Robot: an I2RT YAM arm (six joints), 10 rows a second.
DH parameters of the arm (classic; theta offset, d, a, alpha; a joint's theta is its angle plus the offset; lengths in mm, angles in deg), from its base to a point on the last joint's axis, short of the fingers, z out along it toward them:
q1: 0 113.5 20 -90
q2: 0 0 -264 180
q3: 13.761 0 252.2 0
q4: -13.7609 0 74 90
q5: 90 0 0 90
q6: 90 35.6 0 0
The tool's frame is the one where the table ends.
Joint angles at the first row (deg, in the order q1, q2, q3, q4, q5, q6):
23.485, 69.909, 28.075, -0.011, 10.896, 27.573
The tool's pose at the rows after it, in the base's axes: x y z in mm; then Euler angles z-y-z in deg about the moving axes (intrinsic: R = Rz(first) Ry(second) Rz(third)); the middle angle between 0 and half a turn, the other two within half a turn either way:
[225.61 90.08 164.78 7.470 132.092 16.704]
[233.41 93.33 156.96 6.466 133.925 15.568]
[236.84 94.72 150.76 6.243 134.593 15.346]
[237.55 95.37 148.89 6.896 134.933 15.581]
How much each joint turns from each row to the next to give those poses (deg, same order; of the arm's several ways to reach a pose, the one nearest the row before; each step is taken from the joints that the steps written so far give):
0.000, 3.802, 1.486, 0.939, 0.917, 0.022
0.022, 3.804, 1.267, 0.547, 0.372, -0.023
-0.021, 2.100, 0.132, 1.269, 0.001, 0.067
-0.001, 0.567, 0.022, 0.305, -0.525, -0.176

